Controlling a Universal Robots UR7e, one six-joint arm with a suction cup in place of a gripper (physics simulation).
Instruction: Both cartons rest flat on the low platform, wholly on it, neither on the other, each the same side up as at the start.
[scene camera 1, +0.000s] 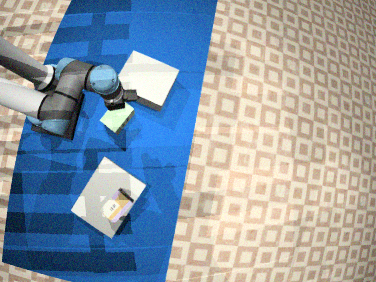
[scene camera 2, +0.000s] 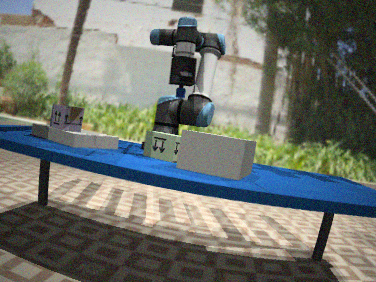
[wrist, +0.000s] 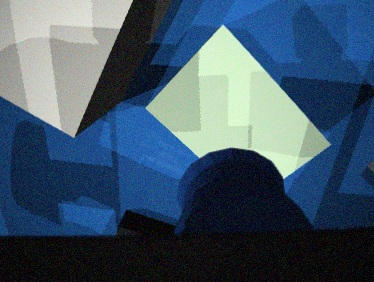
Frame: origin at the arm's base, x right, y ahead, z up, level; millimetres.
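Seen in the pictures: hand, its tool point: (scene camera 2: 180, 97) (wrist: 230, 196).
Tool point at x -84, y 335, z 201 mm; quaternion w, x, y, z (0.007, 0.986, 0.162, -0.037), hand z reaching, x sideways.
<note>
Pixels of each thing's top centre, then the offset from my tool point to it. Level surfaces: height alone.
- green carton, centre of its top: (wrist: 238, 126) (scene camera 2: 168, 134) (scene camera 1: 116, 114) dy -21, dx +23, dz -140 mm
- purple carton with a tan band, centre of its top: (scene camera 2: 68, 106) (scene camera 1: 115, 207) dy +48, dx +431, dz -93 mm
- low white platform, centre of its top: (scene camera 2: 73, 129) (scene camera 1: 107, 198) dy -11, dx +418, dz -185 mm
- taller whitish block, centre of its top: (scene camera 2: 223, 135) (scene camera 1: 146, 76) dy +84, dx -174, dz -113 mm
- blue table, height of its surface: dz -233 mm
The green carton (scene camera 1: 116, 121) (scene camera 2: 159, 145) (wrist: 220, 95) stands flat on the blue table, its printed arrows pointing down. In the second scene view its right end is hidden behind the tall block. The purple carton with a tan band (scene camera 1: 120, 206) (scene camera 2: 60, 117) rests flat on the low white platform (scene camera 1: 92, 192) (scene camera 2: 95, 141), its arrows pointing up. My suction gripper (scene camera 1: 116, 106) (scene camera 2: 180, 93) (wrist: 232, 192) hangs above the green carton, with a visible gap below the cup. The cup holds nothing and hides part of the carton's near edge in the wrist view.
A taller whitish block (scene camera 1: 150, 77) (scene camera 2: 215, 155) (wrist: 60, 65) stands close beside the green carton. The arm's base stands on the blue table (scene camera 1: 175, 30) (scene camera 2: 300, 190) behind the green carton. The table's long front edge runs past the tall block and the low platform.
</note>
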